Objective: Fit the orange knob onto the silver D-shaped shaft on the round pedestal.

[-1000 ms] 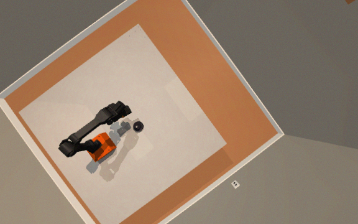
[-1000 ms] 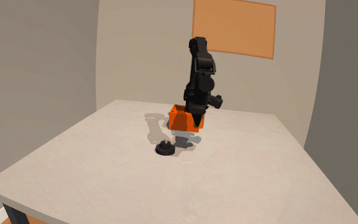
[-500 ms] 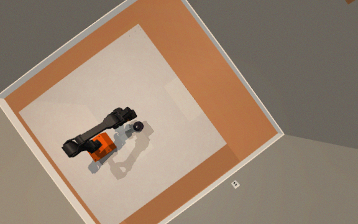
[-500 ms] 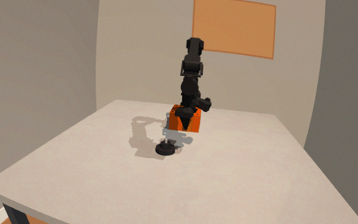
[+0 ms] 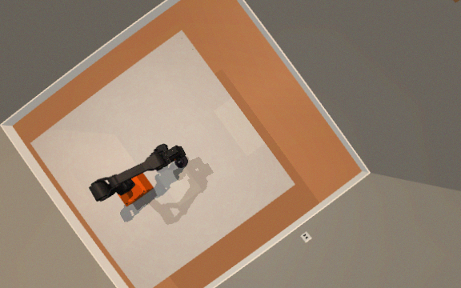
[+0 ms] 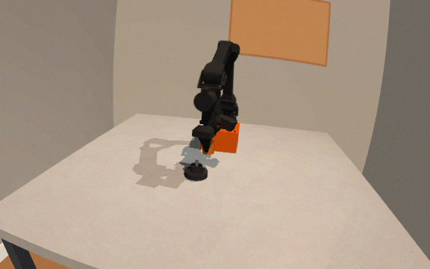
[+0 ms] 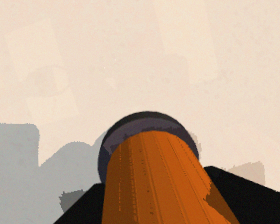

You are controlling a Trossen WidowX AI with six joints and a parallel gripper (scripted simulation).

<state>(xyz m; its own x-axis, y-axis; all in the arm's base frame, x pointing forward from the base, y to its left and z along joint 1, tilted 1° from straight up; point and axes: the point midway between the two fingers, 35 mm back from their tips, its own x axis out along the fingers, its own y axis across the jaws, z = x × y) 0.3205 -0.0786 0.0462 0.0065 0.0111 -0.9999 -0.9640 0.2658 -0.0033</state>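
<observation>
Now: gripper tip 80 mm above the round dark pedestal, 40 mm to the left of it and 10 mm past it. From my gripper tip the other things lie so: orange knob 30 mm above.
</observation>
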